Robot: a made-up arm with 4 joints. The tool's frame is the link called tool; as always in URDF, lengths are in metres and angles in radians. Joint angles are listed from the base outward. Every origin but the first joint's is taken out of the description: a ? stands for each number. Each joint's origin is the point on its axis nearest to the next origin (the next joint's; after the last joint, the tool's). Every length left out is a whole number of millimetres.
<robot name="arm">
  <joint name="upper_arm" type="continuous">
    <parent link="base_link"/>
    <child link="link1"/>
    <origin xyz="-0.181 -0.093 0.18" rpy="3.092 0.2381 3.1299"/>
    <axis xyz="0 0 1"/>
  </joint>
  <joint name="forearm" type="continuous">
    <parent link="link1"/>
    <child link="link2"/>
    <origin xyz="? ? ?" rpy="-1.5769 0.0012 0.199"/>
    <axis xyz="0 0 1"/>
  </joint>
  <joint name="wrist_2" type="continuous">
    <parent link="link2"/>
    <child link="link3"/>
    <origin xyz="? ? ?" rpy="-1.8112 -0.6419 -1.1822"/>
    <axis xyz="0 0 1"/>
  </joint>
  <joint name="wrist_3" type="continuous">
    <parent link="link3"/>
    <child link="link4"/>
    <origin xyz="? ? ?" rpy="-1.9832 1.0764 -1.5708"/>
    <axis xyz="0 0 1"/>
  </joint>
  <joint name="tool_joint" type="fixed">
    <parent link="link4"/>
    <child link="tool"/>
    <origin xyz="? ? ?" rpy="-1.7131 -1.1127 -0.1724"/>
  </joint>
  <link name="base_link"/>
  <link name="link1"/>
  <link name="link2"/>
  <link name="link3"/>
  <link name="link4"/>
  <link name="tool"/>
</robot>
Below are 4 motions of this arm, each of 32 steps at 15 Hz.
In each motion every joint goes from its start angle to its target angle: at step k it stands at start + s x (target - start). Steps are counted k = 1, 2, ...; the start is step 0. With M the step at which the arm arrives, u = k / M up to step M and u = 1 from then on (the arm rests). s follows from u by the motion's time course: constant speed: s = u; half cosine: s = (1 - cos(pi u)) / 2; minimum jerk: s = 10 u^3 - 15 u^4 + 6 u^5.
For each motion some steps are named. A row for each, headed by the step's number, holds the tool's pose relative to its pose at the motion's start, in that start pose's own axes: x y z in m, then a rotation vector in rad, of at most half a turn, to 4 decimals.
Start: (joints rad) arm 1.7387 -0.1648 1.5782 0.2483
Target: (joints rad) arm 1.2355 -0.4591 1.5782 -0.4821
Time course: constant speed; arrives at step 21
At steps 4, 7, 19, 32:
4: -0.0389 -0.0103 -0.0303 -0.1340 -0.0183 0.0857
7: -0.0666 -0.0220 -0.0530 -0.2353 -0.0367 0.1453
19: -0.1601 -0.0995 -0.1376 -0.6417 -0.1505 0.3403
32: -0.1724 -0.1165 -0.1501 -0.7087 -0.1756 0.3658

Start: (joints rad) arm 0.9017 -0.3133 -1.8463 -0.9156
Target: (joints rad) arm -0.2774 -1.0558 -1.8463 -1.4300
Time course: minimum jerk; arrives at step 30
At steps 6, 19, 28, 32:
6: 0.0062 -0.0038 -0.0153 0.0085 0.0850 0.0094
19: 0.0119 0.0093 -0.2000 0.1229 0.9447 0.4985
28: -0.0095 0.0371 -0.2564 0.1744 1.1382 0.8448
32: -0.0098 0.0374 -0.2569 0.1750 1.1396 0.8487

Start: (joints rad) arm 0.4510 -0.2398 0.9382 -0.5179
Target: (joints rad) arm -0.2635 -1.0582 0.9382 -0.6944
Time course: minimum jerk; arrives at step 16
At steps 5, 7, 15, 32:
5: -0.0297 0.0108 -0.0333 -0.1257 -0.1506 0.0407
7: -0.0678 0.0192 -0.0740 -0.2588 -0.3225 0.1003
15: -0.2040 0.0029 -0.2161 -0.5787 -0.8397 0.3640
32: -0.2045 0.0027 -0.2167 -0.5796 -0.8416 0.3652

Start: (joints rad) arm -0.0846 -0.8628 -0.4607 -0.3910
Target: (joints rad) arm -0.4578 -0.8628 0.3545 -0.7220
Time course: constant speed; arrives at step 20
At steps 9, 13, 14, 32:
9: 0.0391 0.0083 -0.1153 -0.3151 0.1238 -0.2273
13: 0.0475 0.0034 -0.1657 -0.4605 0.1795 -0.3236
14: 0.0487 0.0014 -0.1781 -0.4972 0.1933 -0.3474
32: 0.0487 -0.0159 -0.2480 -0.7197 0.2727 -0.4882

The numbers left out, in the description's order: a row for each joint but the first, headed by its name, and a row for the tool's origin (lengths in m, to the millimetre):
forearm: -0.08 0.32 0
wrist_2: -0.068 -0.186 0
wrist_3: -0.065 -0.043 0
tool: 0.141 -0.076 0

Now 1 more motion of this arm.
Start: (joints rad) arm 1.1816 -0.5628 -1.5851 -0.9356
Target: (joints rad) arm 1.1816 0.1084 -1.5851 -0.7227
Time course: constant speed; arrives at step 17
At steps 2, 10, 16, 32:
2: -0.0042 -0.0043 0.0017 0.0800 -0.0647 -0.0082
10: -0.0246 -0.0248 0.0029 0.3997 -0.3242 -0.0350
16: -0.0425 -0.0424 -0.0038 0.6390 -0.5201 -0.0491
32: -0.0455 -0.0454 -0.0056 0.6788 -0.5529 -0.0509

